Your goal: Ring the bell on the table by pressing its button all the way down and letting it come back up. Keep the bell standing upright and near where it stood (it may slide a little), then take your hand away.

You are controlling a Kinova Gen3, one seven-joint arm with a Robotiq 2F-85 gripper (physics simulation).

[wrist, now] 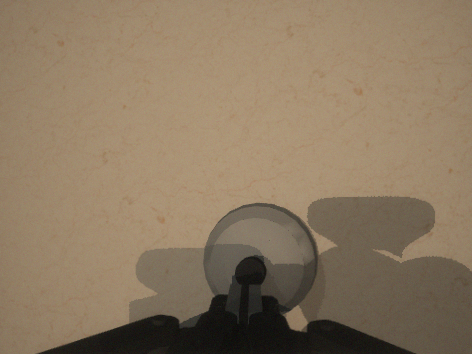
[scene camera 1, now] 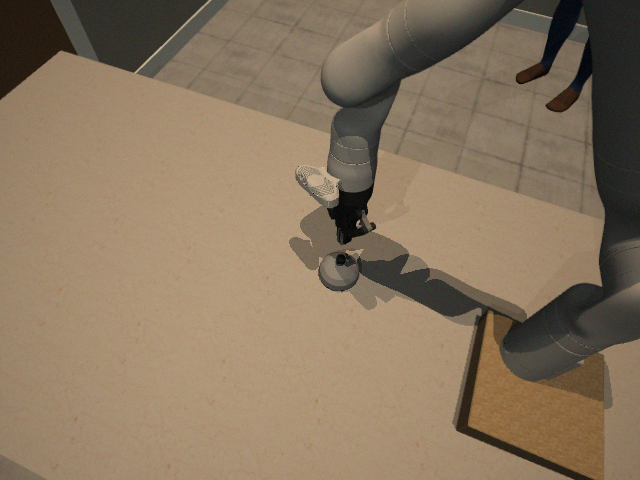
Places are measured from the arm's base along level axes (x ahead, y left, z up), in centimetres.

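Where they show: gripper, between the fingertips: (wrist: 245, 305) (scene camera 1: 343, 241); arm's base, origin of its link: (scene camera 1: 525, 355).
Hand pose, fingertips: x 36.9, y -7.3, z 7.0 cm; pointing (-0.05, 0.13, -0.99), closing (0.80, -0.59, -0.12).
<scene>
Each offset is from my fingertips to the top centre of the thing. Level surfaces: height alone.
The bell is a grey dome @[dx -0.1, dy +0.6, dz -5.3 cm] (scene camera 1: 338, 276) (wrist: 280, 240) that stands upright on the table @[dz -11.9 cm] (scene camera 1: 180, 310) (wrist: 200, 100). Its black button @[dx -0.1, dy +0.6, dz -5.3 cm] (scene camera 1: 340, 258) (wrist: 250, 270) stands up at the top of the dome. My gripper (scene camera 1: 342, 242) (wrist: 245, 305) is shut and empty, pointing down. In the scene view its fingertips are above the button, with a gap between them and the button. In the wrist view the fingertips overlap the near edge of the button, and the gripper hides the near part of the dome.
A wooden board (scene camera 1: 527, 423) lies on the table at the lower right, under the lower part of the arm (scene camera 1: 547, 341). The table's far edge runs behind the gripper. Shadows of the arm fall around the bell. A person's feet (scene camera 1: 562, 99) show on the floor beyond the table.
</scene>
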